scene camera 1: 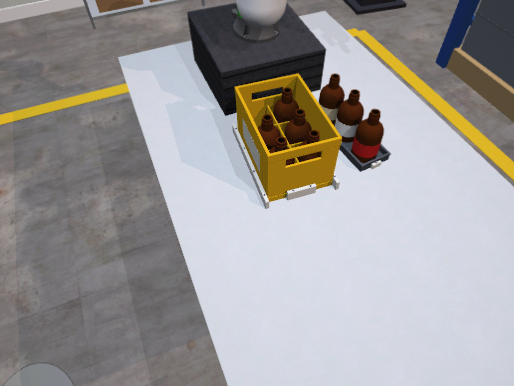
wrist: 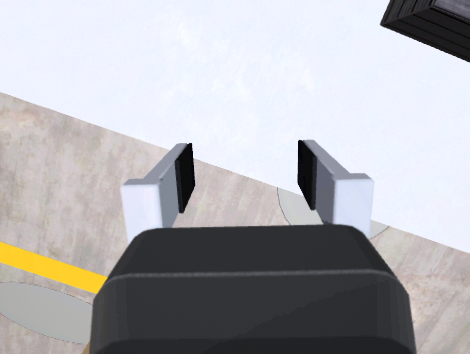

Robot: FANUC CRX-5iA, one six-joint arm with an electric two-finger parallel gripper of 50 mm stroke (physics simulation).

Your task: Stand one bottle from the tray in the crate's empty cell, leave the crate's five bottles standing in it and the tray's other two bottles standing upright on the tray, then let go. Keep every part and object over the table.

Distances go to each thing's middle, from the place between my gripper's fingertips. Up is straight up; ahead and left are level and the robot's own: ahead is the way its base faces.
Scene:
The cream-label bottle (scene camera 1: 332, 95) lies 290 mm below my hand, 220 mm to the right of it and 20 mm ahead of it. From my hand the other things lie so: red-label bottle (scene camera 1: 369, 133) 290 mm below, 190 mm to the right, 190 mm ahead.

